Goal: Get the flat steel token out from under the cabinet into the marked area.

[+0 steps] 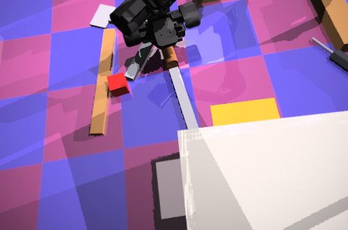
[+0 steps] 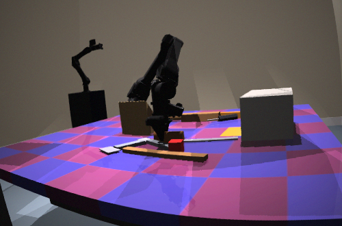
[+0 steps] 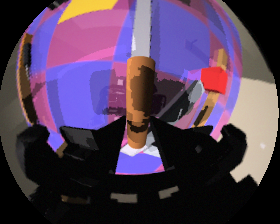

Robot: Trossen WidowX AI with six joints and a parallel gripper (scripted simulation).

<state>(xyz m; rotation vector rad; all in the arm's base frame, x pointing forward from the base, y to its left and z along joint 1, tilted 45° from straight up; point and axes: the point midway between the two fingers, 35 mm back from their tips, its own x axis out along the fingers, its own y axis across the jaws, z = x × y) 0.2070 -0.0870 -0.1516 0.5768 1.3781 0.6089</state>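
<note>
The grey paddle-ended bar is 3 cm to the right of my gripper tip and 3 cm behind it. The rest, counted from my gripper tip: grey t-shaped tool: 13 cm behind, 12 cm to the right; then long wooden slat: 17 cm to the right, 5 cm ahead; then red cube: 14 cm to the right, 9 cm ahead, 1 cm above.
</note>
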